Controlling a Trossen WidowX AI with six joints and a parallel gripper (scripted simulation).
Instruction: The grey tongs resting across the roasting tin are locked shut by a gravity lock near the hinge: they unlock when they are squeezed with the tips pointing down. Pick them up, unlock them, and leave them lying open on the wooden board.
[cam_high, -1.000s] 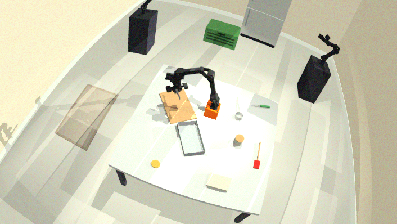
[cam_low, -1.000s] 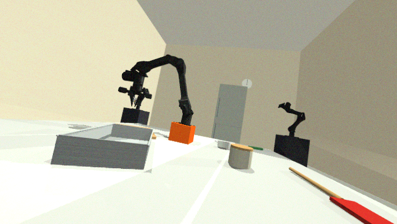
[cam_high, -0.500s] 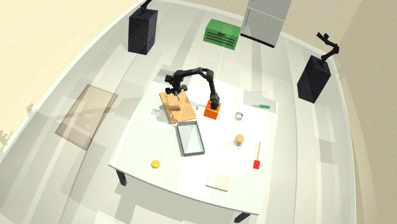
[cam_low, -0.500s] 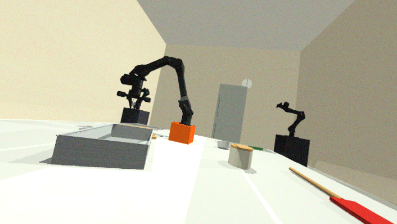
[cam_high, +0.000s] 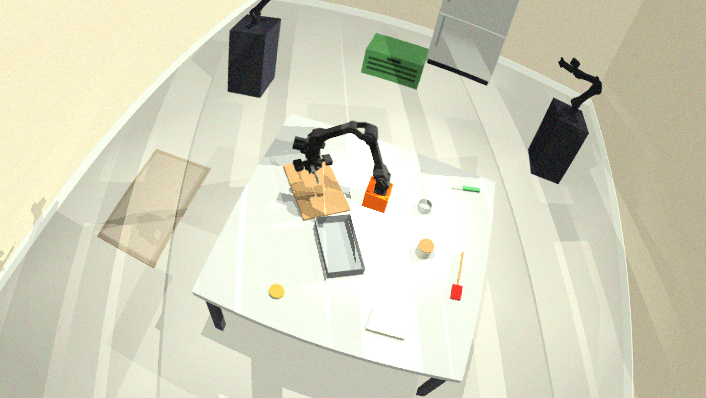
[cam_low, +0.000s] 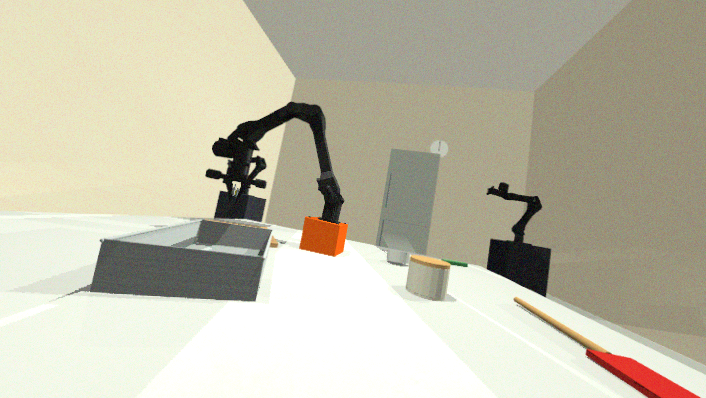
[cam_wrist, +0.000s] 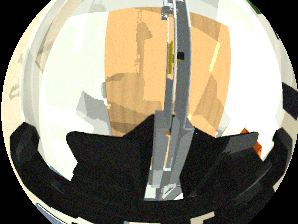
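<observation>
The wooden board lies 10 mm behind my gripper tip, 30 mm to the left of it and 90 mm below it. Round my gripper tip: yellow disc (630 mm ahead, 30 mm to the left, 90 mm below); then lidded jar (200 mm ahead, 620 mm to the left, 70 mm below); then grey roasting tin (310 mm ahead, 230 mm to the left, 70 mm below).
</observation>
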